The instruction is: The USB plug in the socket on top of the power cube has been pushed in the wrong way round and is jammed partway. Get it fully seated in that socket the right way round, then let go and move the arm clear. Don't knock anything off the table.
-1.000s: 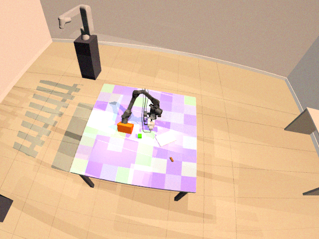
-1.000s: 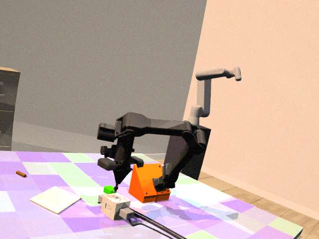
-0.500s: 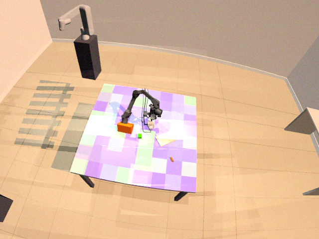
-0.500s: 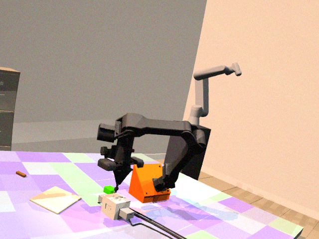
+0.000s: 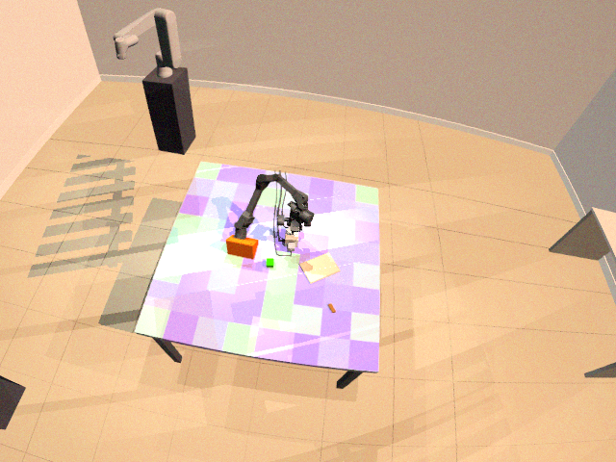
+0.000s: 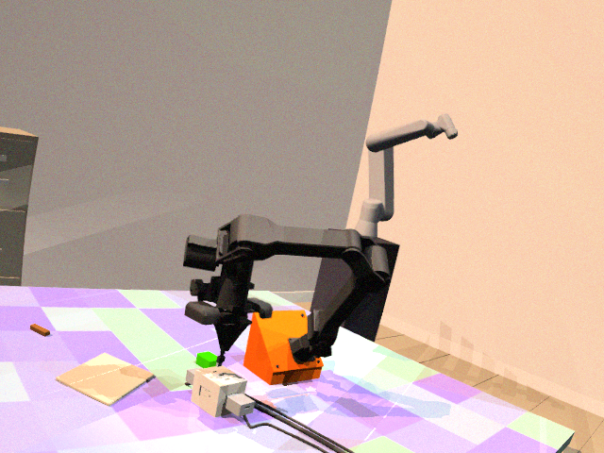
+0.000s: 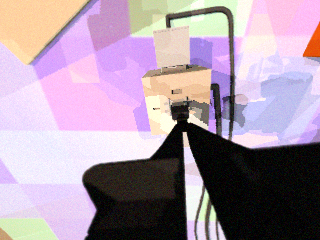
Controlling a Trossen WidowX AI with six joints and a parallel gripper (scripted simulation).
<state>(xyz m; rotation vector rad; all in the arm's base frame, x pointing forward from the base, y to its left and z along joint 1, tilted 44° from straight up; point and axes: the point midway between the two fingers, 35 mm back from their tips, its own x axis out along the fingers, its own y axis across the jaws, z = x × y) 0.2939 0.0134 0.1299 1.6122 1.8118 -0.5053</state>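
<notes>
Now: gripper tip 2 cm above the dark USB plug. From my gripper tip the other things lie so: small green block: 9 cm behind, 18 cm to the right, 12 cm below; flat tan board: 20 cm ahead, 13 cm to the right, 13 cm below; socket: 6 cm below.
</notes>
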